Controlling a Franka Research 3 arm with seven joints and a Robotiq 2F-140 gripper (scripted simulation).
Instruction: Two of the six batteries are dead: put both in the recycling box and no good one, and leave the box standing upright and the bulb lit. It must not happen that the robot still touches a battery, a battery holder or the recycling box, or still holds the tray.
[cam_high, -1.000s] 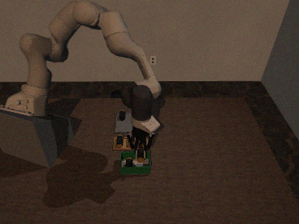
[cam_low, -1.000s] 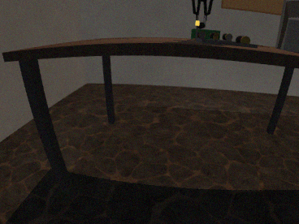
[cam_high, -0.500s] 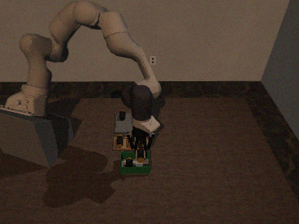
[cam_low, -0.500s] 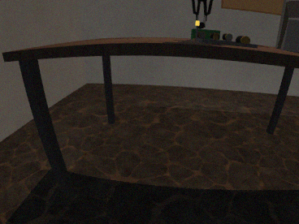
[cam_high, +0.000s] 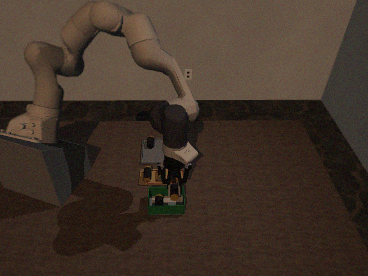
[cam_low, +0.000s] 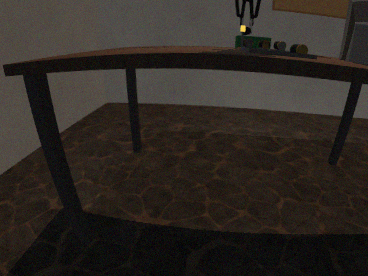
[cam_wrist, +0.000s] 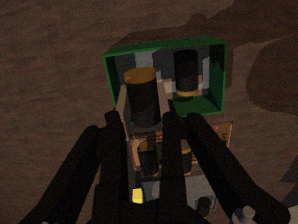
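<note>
My hand is 30 mm past the green recycling box and 90 mm above it. The rest, counted from my hand: grey tray (60 mm behind, 330 mm to the left, 100 mm below); then yellow bulb (30 mm ahead, 190 mm to the left, 30 mm below).
</note>
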